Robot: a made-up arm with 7 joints.
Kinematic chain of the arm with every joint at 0, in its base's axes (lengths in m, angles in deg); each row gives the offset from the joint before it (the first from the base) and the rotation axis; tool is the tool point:
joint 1: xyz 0 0 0.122 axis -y
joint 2: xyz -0.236 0 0.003 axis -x
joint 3: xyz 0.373 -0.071 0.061 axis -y
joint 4: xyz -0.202 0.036 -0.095 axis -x
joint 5: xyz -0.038 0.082 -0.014 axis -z
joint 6: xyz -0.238 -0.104 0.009 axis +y
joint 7: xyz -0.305 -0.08 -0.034 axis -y
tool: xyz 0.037 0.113 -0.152
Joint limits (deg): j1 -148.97..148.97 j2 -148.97..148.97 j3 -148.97..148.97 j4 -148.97..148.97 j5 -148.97..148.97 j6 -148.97..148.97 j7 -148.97..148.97
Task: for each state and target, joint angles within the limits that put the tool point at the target. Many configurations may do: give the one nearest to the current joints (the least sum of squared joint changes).
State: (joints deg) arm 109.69 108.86 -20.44 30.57 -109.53 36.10 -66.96
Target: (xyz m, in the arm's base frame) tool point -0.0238 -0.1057 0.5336
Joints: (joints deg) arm 92.52 104.13 -57.27 52.17 -148.97 59.23 -26.64
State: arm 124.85 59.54 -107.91 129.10 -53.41 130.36 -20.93
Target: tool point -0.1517 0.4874 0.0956
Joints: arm 122.04 39.36 -118.38 126.77 -51.87 136.18 -14.43
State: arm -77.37 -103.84 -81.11 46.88 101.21 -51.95 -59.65
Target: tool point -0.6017 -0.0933 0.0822
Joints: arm -46.92 -116.29 -86.65 74.98 103.12 -72.69 -54.48
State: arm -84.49 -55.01 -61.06 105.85 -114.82 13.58 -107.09
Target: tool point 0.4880 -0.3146 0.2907
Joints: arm -54.41 -64.10 -23.06 109.00 -90.59 21.79 -113.49
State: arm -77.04 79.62 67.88 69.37 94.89 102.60 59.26
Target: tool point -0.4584 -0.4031 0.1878
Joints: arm -111.91 72.06 45.18 63.20 70.73 86.52 36.82
